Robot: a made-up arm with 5 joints.
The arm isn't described. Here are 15 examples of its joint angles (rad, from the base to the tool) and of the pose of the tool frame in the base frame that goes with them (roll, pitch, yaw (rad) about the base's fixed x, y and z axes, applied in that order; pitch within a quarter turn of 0, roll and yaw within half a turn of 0; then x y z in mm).
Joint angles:
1: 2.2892 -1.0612 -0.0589 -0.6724 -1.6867
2: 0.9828 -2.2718 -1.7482 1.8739 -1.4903
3: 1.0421 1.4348 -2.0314 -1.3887 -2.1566
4: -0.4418 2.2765 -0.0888 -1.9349 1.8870
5: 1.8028 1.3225 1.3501 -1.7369 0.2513
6: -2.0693 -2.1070 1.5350 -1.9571 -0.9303
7: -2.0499 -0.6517 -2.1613 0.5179 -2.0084
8: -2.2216 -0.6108 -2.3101 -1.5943 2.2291
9: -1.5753 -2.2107 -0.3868 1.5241 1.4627
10: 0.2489 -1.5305 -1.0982 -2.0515 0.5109
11: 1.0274 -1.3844 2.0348 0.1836 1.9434
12: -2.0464 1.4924 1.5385 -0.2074 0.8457
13: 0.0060 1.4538 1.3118 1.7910 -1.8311
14: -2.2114 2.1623 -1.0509 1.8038 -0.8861
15: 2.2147 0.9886 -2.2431 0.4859 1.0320
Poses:
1: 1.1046 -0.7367 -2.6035 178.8 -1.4 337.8
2: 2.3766 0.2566 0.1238 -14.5 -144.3 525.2
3: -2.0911 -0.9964 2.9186 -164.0 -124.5 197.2
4: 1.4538 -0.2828 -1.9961 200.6 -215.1 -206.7
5: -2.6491 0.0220 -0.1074 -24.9 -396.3 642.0
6: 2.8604 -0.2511 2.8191 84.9 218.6 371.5
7: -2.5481 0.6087 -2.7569 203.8 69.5 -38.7
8: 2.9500 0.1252 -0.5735 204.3 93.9 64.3
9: 2.5451 -0.8814 2.1981 -180.4 -285.5 -43.5
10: -0.6099 -1.0351 1.2139 383.9 139.4 45.2
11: 0.9521 -0.3142 -1.5750 -46.2 -66.3 -229.9
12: 1.3583 -0.0320 1.7876 -479.8 -275.1 -217.9
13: -1.1281 -1.2365 -0.8480 412.5 -212.0 -74.9
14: 1.7549 -0.0799 3.0634 46.4 -305.7 255.6
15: 1.2064 -0.4268 1.4095 -438.5 -102.3 -81.3
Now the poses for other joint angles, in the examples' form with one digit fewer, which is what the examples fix.
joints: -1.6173 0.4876 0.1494 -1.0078 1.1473
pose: 2.694 0.074 1.701 -314 -172 298
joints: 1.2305 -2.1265 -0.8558 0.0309 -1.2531
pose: 0.787 0.548 -1.759 261 -96 432
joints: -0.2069 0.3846 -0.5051 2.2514 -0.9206
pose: -1.458 0.305 -2.002 -66 114 -118
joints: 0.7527 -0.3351 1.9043 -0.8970 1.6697
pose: 0.072 0.195 -0.473 -152 -357 -121
